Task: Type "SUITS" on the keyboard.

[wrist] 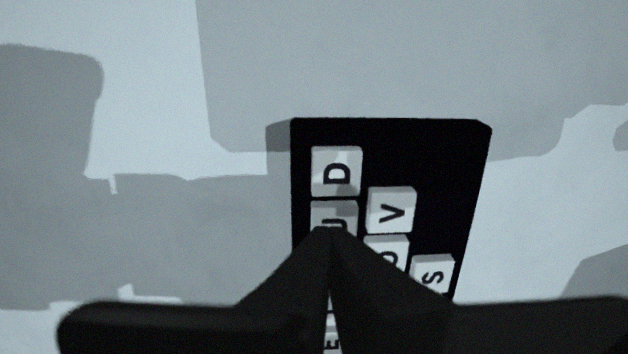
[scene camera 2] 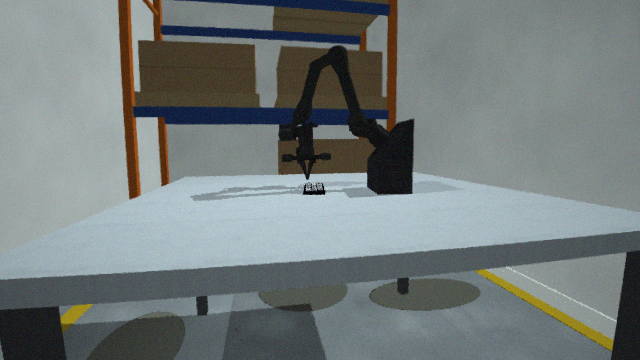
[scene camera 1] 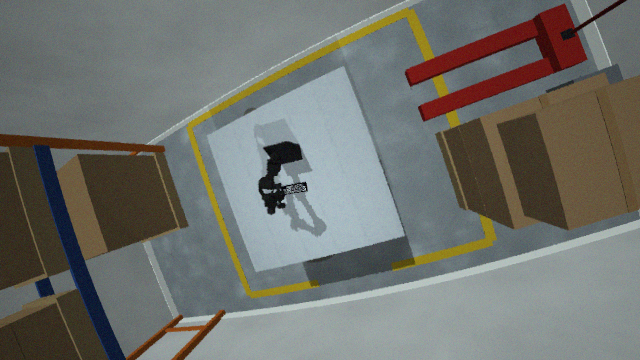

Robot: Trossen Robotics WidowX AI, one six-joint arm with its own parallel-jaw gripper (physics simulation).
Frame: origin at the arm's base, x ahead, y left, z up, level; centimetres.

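Seen in the pictures: gripper, fingertip midpoint: (wrist: pixel 327 239) (scene camera 2: pixel 307 179) (scene camera 1: pixel 284 193); arm's base at its link origin: (scene camera 2: pixel 384 141) (scene camera 1: pixel 275 155).
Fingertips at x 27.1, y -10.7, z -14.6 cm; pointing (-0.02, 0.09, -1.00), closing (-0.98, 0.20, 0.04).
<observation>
Pixels of each thing's middle, then the offset from my fingertips to it. Level surfaces: height alone.
- black keyboard at the middle of its body: (wrist: pixel 368 344) (scene camera 2: pixel 314 187) (scene camera 1: pixel 293 188) dx -1.0, dy +7.9, dz -2.1 cm
- U key at the middle of its body: (wrist: pixel 333 223) dx -0.3, dy +0.4, dz -1.5 cm
- D key at the middle of its body: (wrist: pixel 336 171) dx -0.7, dy -1.6, dz -1.5 cm
- V key at the middle of its body: (wrist: pixel 390 210) dx -2.4, dy +0.3, dz -1.5 cm
- S key at the middle of its body: (wrist: pixel 430 274) dx -3.9, dy +3.7, dz -1.5 cm
- white table at its surface level: dz -2.9 cm
The black keyboard (scene camera 1: pixel 296 188) (scene camera 2: pixel 314 191) (wrist: pixel 425 150) with white letter keys lies on the table. My gripper (scene camera 2: pixel 307 177) (wrist: pixel 327 239) is shut and empty, pointing down. In scene camera 2 its tips show slightly above the keyboard. In the wrist view the tips overlap the lower part of the U key (wrist: pixel 345 212); the D key (wrist: pixel 336 171) is beyond it and the V key (wrist: pixel 391 210) to its right. The S key (wrist: pixel 432 274) is at the lower right, partly cut off by a finger. The fingers hide the I key; no T key shows in the wrist view.
The keyboard and the black arm base (scene camera 1: pixel 289 152) (scene camera 2: pixel 392 167) stand on the white table (scene camera 1: pixel 350 150) (scene camera 2: pixel 300 225). Away from the table are a rack (scene camera 2: pixel 128 100) with cardboard boxes (scene camera 2: pixel 197 70), a stack of boxes (scene camera 1: pixel 575 165) and a red pallet truck (scene camera 1: pixel 562 37).
</observation>
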